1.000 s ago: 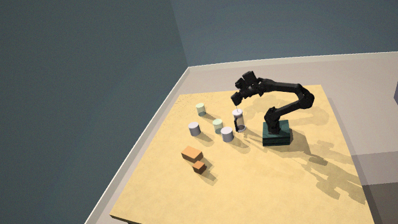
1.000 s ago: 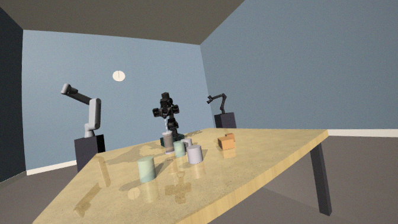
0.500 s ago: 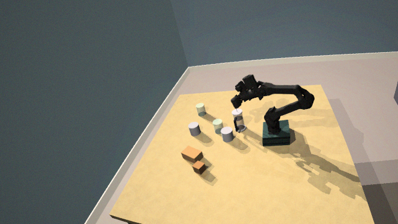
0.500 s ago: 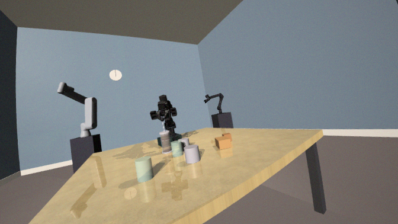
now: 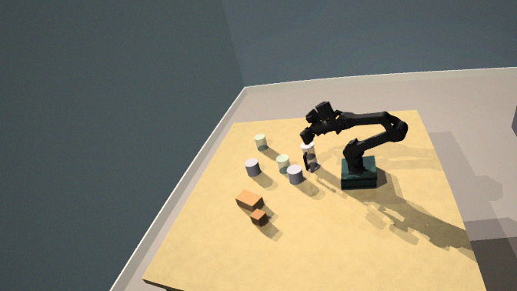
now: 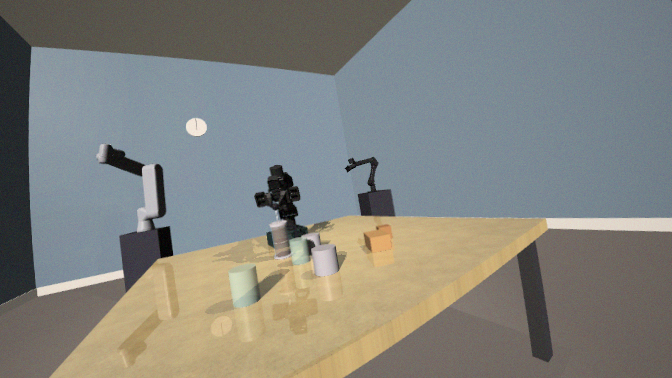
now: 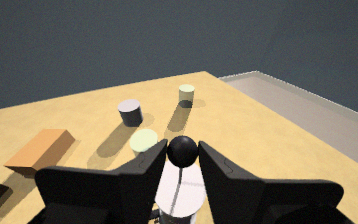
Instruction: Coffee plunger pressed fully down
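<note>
The coffee press is 10 mm behind my gripper tip, 20 mm to the left of it and 100 mm below it.
</note>
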